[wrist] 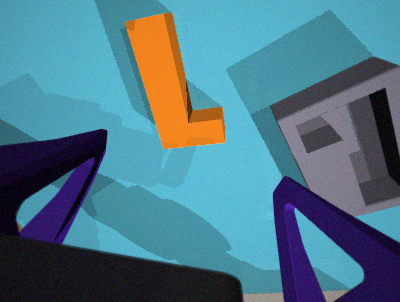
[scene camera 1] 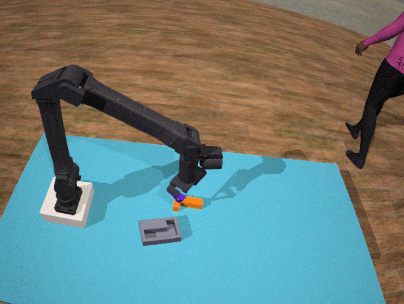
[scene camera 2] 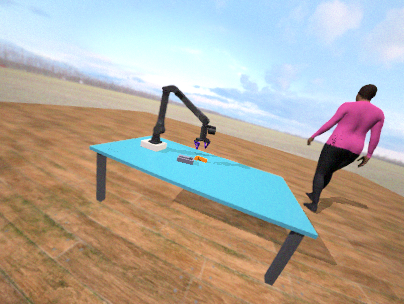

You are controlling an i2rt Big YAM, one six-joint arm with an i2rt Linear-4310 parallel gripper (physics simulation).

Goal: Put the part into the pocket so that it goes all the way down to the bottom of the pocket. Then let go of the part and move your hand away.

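Frame: origin at the arm's base, x left, y back, z up, level; centimetres.
Seen in the pictures: gripper, fingertip midpoint: point(wrist: 197, 164) point(scene camera 1: 186, 192) point(scene camera 2: 201, 149); arm's base at its link origin: point(scene camera 1: 68, 200) point(scene camera 2: 155, 142).
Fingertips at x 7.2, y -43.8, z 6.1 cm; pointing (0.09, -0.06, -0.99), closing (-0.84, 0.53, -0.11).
Offsets run from my fingertips to a thing's top centre. Level surfaces: height alone.
The orange L-shaped part {dx +2.0, dy -1.8, dz -8.8 cm} point(scene camera 1: 193, 202) point(scene camera 2: 201, 159) point(wrist: 159, 80) lies flat on the table, beside the grey block and apart from it. The grey block {dx -11.4, dy +7.9, dz -8.1 cm} point(scene camera 1: 162, 241) point(scene camera 2: 185, 160) point(wrist: 325, 175) has a recessed pocket in its top, and no part sits in it; its right side is cut off in the wrist view. My gripper point(scene camera 1: 177, 196) point(scene camera 2: 201, 148) point(wrist: 197, 164) is open and empty, with its purple fingers wide apart. It hangs above the table by the part. In scene camera 1 a purple fingertip overlaps the part's short-leg end. In the wrist view the part shows beyond the fingertips.
The white base point(scene camera 1: 62, 216) point(scene camera 2: 153, 145) carries the arm at one end of the blue table {dz -11.8 cm} point(scene camera 1: 280, 240) point(scene camera 2: 230, 185). A person in a pink top point(scene camera 1: 387, 40) point(scene camera 2: 347, 125) stands on the wooden floor beyond the table. Shadows of the arm fall across the table top.
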